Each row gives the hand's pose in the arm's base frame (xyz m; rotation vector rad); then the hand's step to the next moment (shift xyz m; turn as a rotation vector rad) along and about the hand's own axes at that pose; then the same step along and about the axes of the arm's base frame.
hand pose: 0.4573 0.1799 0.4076 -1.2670 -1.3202 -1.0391
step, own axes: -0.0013 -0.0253 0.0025 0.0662 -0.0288 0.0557
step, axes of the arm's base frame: -0.0255 0.0001 -0.0003 -0.0312 0.0620 0.0591
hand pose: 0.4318 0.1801 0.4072 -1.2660 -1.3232 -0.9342
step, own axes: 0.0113 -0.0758 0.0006 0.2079 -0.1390 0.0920
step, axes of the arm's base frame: -0.0736 -0.0081 0.0198 -0.1326 0.1072 0.2048
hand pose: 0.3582 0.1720 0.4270 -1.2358 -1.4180 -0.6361
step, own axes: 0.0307 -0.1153 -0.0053 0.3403 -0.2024 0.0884
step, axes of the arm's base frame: -0.0994 -0.0306 0.0587 -0.1708 0.1279 0.3450
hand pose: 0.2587 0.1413 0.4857 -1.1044 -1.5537 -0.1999
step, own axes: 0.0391 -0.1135 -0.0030 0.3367 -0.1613 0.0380
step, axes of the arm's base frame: -0.0760 -0.0427 0.0826 -0.1071 0.1152 0.3407
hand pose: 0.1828 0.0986 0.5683 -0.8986 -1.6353 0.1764
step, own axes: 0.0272 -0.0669 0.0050 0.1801 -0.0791 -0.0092
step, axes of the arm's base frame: -0.0348 -0.0272 0.0574 -0.0277 0.0562 0.1867
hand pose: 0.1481 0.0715 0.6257 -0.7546 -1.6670 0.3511
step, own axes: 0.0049 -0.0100 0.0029 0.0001 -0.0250 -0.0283
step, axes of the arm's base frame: -0.0060 -0.0038 0.0091 0.0199 -0.0233 0.0221
